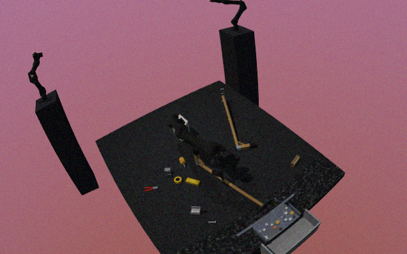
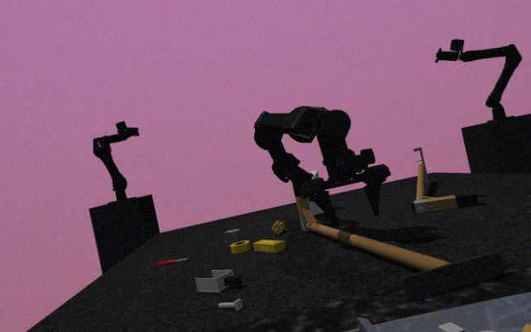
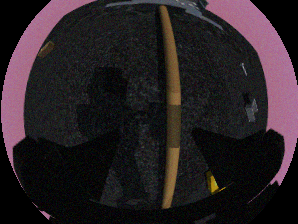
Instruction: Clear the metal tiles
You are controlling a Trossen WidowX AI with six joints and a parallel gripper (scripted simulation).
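My gripper tip is now 3 cm short of the long scraper, 2 cm to the left of it and 1 cm below it. Also, from my gripper tip: yellow tape ring (19 cm behind, 27 cm to the right, 4 cm below); then yellow block (12 cm behind, 20 cm to the right, 3 cm below); then yellow-handled screwdriver (32 cm behind, 16 cm to the right, 3 cm below).
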